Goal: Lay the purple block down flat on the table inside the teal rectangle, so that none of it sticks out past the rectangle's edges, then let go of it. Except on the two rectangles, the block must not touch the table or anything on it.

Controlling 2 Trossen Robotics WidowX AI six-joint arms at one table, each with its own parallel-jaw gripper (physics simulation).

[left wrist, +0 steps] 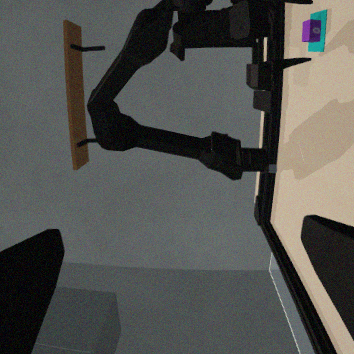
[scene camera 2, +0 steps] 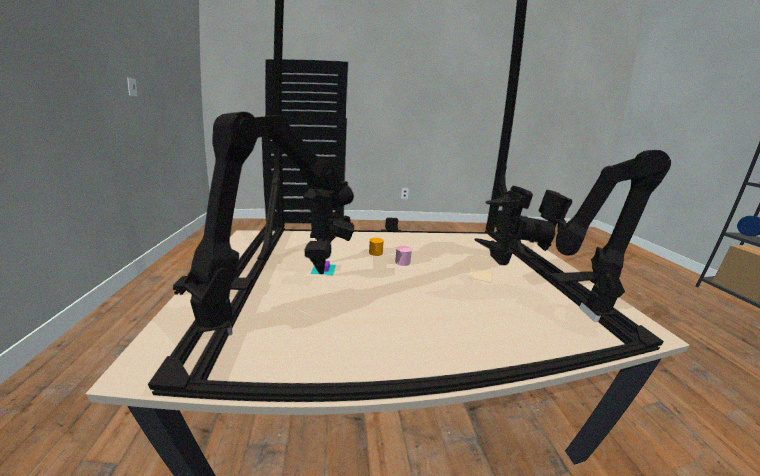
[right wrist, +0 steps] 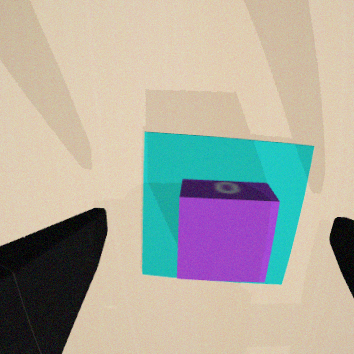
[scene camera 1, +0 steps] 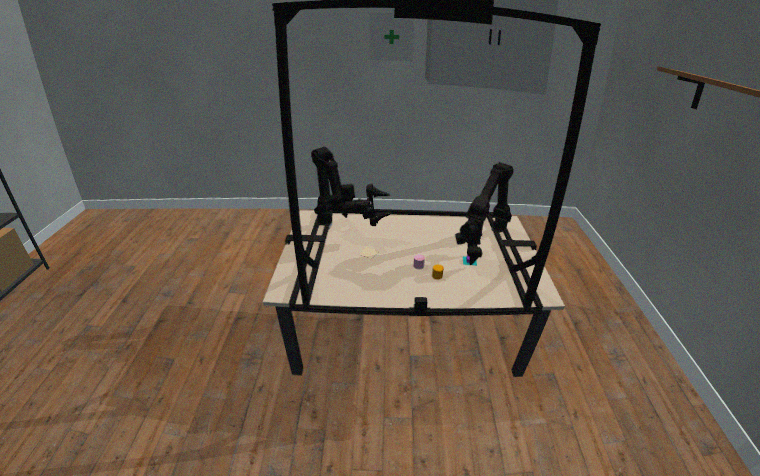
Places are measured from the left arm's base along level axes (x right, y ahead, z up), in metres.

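Pixels of known places: left gripper, fingertip midpoint: (left wrist: pixel 183 235) (scene camera 2: pixel 480 221) (scene camera 1: pixel 390 204); right gripper, fingertip midpoint: (left wrist: pixel 311 30) (scene camera 2: pixel 324 266) (right wrist: pixel 222 225) (scene camera 1: pixel 469 259); left arm's base at its link origin: (scene camera 2: pixel 598 308) (scene camera 1: pixel 324 222); right arm's base at its link origin: (left wrist: pixel 264 159) (scene camera 2: pixel 214 320) (scene camera 1: pixel 499 228).
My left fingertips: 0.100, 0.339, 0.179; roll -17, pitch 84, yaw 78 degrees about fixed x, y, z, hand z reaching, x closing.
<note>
Ahead of a thing's pixels: the offset from my left fingertips to its top centre, as dx, dy, dz. "*": to the spot under its first point.
The purple block @(+0.114, +0.375, -0.178) (scene camera 2: pixel 326 265) (left wrist: pixel 307 31) (right wrist: pixel 227 240) rests on the teal rectangle @(* +0.101, +0.348, -0.197) (scene camera 2: pixel 332 271) (left wrist: pixel 320 47) (right wrist: pixel 170 155), which shows on three sides of it. In the right wrist view the block's near top edge lines up with the rectangle's lower edge and hides the base there. My right gripper (scene camera 1: pixel 472 261) (scene camera 2: pixel 321 272) (left wrist: pixel 311 30) (right wrist: pixel 222 225) is open, its fingertips apart from the block on either side, low over the table. In scene camera 1 it mostly hides the block. My left gripper (scene camera 1: pixel 388 203) (scene camera 2: pixel 481 221) (left wrist: pixel 183 235) is open and empty, held above the table, away from the block.
A pink cylinder @(+0.179, +0.143, -0.152) (scene camera 1: pixel 418 261) (scene camera 2: pixel 403 256) and an orange cylinder @(+0.241, +0.224, -0.153) (scene camera 1: pixel 437 271) (scene camera 2: pixel 376 246) stand near the table's middle. A pale yellow flat rectangle @(* +0.108, -0.086, -0.197) (scene camera 1: pixel 368 252) (scene camera 2: pixel 481 275) lies on the left arm's side. A black frame (scene camera 2: pixel 358 390) borders the table.
</note>
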